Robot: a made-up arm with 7 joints.
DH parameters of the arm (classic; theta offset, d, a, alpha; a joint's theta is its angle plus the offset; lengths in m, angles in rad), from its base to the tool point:
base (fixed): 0.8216 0 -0.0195 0
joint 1: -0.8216 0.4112 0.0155 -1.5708
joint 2: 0 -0.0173 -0.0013 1.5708
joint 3: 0 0.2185 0.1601 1.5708
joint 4: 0 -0.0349 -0.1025 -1.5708
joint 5: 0 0.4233 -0.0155 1.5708
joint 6: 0 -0.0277 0.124 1.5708
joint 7: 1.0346 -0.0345 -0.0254 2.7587
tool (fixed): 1.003 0.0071 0 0
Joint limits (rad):
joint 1: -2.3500..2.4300
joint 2: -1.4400..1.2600
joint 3: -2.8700..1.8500
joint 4: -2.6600..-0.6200
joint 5: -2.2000..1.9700
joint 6: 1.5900..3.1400
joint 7: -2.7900..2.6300
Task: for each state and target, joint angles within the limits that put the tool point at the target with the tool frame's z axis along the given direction. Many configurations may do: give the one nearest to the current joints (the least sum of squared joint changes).
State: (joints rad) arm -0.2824 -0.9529 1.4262 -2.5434 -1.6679 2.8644 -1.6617
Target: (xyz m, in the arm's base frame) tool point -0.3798 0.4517 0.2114 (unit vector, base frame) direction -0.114 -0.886 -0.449
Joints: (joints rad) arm 0.3803 -1.0605 1.7661 -2.1092 -1.3505 2.1911 -1.3684
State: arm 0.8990 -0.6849 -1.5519 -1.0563 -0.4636 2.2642 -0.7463
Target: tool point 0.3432 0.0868 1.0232 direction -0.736 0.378 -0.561
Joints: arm 1.2932 -0.1928 -1.1482 -0.9846 -0.7546 3.1051 -0.5827
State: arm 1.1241 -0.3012 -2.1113 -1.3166 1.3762 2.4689 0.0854
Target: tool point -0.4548 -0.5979 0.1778 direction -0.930 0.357 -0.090
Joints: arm 0.5126 -0.7923 -2.6892 -1.7002 1.3075 1.8509 0.1219
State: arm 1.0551 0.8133 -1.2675 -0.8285 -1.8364 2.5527 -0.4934
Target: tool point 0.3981 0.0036 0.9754 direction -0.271 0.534 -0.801
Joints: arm 1.0648 -0.0967 -1.3160 -0.7285 -1.6231 3.0476 -0.1024
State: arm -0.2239 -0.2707 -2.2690 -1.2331 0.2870 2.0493 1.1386
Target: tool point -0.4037 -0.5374 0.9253 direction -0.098 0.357 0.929
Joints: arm -0.0602 0.1129 -2.3307 -1.5115 0.2808 1.9770 0.9034
